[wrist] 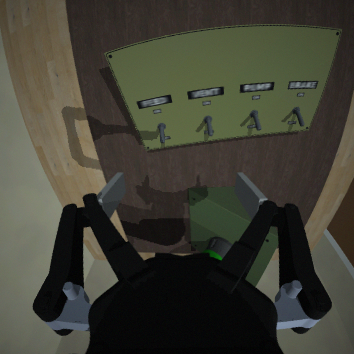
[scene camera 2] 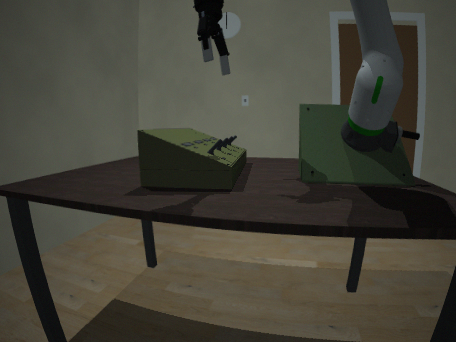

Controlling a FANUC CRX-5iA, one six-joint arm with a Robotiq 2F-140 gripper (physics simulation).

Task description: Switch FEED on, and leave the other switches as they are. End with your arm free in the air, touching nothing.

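Frame: origin at the arm's base, x ahead, y left, z up, level; millimetres.
Seen in the pictures: gripper, fingertip midpoint: [wrist: 179,182] [scene camera 2: 218,68]; arm's base, origin of the base link: [wrist: 224,251] [scene camera 2: 362,135].
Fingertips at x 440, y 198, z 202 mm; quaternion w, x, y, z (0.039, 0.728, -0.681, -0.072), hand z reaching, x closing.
Pixels of each thing's middle, then the offset from my fingertips to it. Level surfaces: height alone.
- olive switch panel, body centre: [wrist: 226,87] [scene camera 2: 203,155] dz -283, dx +111, dy -100 mm
- FEED lever, body centre: [wrist: 161,134] dz -235, dx -14, dy +55 mm
- VENT lever, body centre: [wrist: 209,126] dz -235, dx +14, dy -62 mm
- PUMP lever, body centre: [wrist: 256,121] dz -235, dx +42, dy -178 mm
- BRAKE lever, body centre: [wrist: 299,117] dz -235, dx +71, dy -295 mm
- dark table, its level: dz -343 mm
The olive switch panel [scene camera 2: 172,155] [wrist: 210,65] stands on the table, with four levers in a row near its lower edge. In the wrist view the FEED lever [wrist: 161,132] is leftmost, below its blurred label; then come the VENT lever [wrist: 208,126], PUMP lever [wrist: 255,120] and BRAKE lever [wrist: 298,116]. All four look alike in tilt and seem to lean toward the lower edge; the small OFF marks are partly hidden. My gripper [scene camera 2: 217,61] [wrist: 179,182] is open and empty, high in the air above the panel, apart from all levers.
A green sloped box [scene camera 2: 325,155] [wrist: 210,220] stands on the dark table [scene camera 2: 265,207] [wrist: 150,172], beside the arm's lower part [scene camera 2: 375,100]. A shadow falls across the table's left side and reaches the FEED lever in the wrist view.
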